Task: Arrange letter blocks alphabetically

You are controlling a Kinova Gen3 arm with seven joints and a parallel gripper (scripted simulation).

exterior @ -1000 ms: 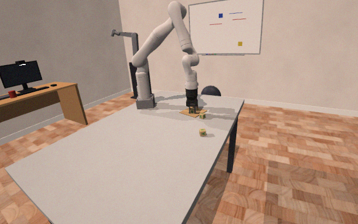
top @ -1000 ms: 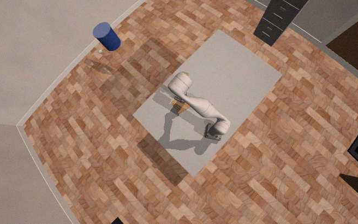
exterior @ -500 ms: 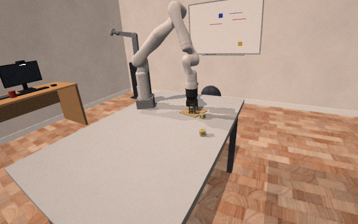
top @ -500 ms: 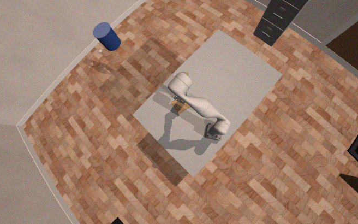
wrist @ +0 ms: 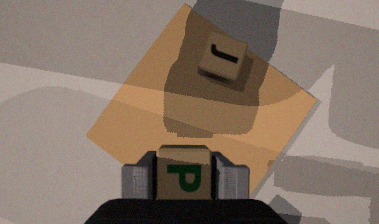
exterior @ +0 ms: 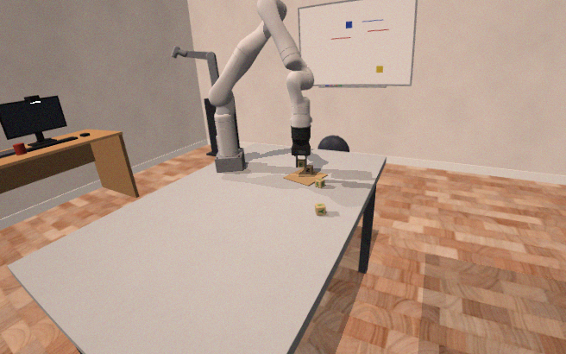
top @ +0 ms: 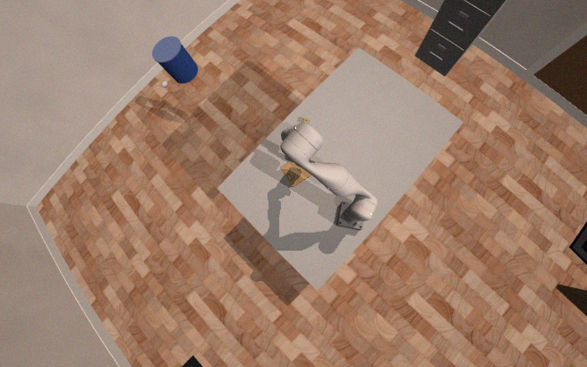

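The tan mat is 40 mm to the left of my hand and 80 mm below it. Round my hand: X block (100 mm ahead, 30 mm to the right, 60 mm below).
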